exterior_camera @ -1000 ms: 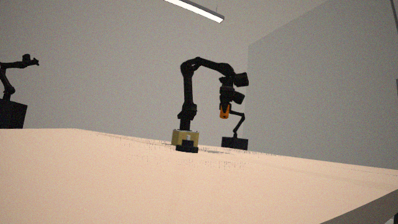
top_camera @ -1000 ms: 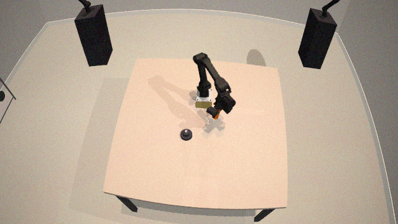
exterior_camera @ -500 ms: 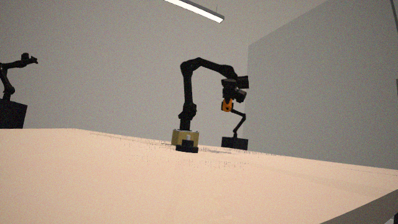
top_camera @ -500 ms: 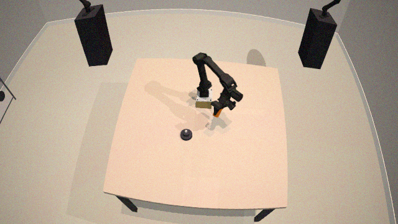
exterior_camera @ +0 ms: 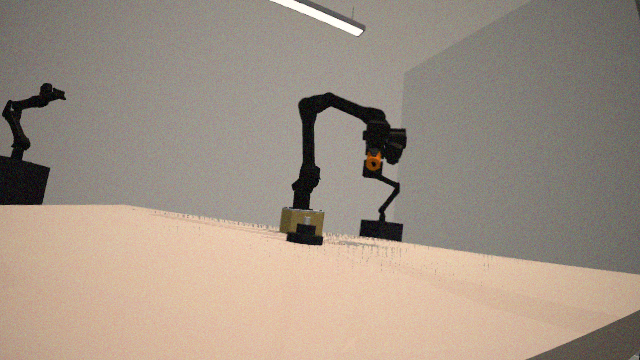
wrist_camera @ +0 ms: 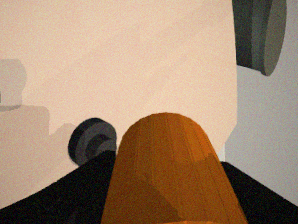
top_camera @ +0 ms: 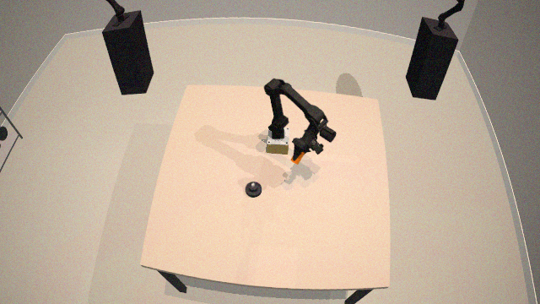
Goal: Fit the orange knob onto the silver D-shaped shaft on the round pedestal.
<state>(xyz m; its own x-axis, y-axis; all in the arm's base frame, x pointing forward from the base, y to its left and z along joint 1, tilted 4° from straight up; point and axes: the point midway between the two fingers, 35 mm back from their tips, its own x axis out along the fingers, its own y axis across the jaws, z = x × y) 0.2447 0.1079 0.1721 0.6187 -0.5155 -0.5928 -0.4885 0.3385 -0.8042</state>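
My gripper tip is now 20 mm to the right of the orange knob, 20 mm below it and 20 mm past it. Also, from my gripper tip: round pedestal 210 mm below, 200 mm to the right, 30 mm ahead.
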